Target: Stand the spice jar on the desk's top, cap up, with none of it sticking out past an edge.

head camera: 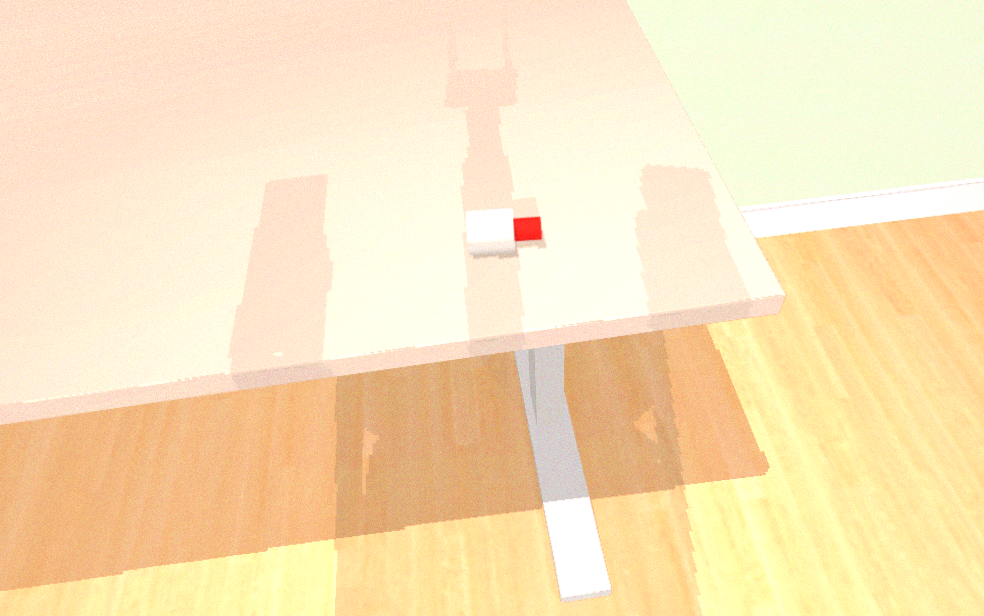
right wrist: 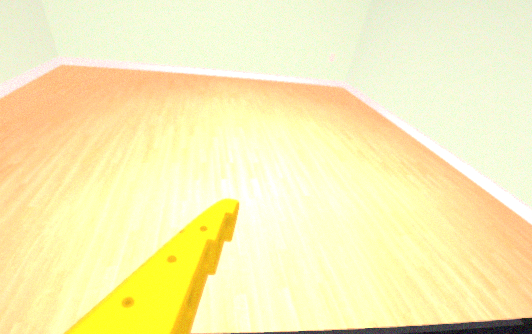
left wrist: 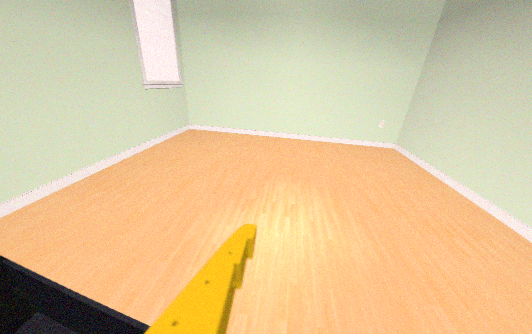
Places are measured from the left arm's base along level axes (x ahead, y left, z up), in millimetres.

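Pixels of known places: left hand at its tool point: (left wrist: 255, 237); right hand at its tool point: (right wrist: 236, 215).
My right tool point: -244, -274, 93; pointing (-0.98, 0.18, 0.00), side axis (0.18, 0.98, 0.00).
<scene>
Ahead of a thing's pixels: the offset from my right tool point to its middle, as dx, dy, dz. "spot": to the spot under its first point. Level surfaces: height alone.
The spice jar @[+772, +146, -128] (head camera: 491, 231), with a white body and a red cap @[+774, +126, -128] (head camera: 527, 228), lies on its side on the desk's top @[dz -148] (head camera: 403, 268) in the head view. Its cap points right. The whole jar is inside the edges, a little back from the front edge. My left gripper (left wrist: 248, 232) is fully open and empty, with one notched yellow jaw in the left wrist view. My right gripper (right wrist: 229, 207) is also fully open and empty, with one notched yellow jaw in the right wrist view. Neither gripper shows in the head view, and the jar does not show in the wrist views.
The desk's front right corner @[spot: +707, -81, -155] (head camera: 775, 301) is right of the jar. A grey desk leg (head camera: 562, 435) stands below the front edge on the wooden floor @[dz -868] (head camera: 856, 435). Shadows fall across the desk's top. Green walls (left wrist: 300, 65) (right wrist: 200, 30) stand beyond the floor in both wrist views.
</scene>
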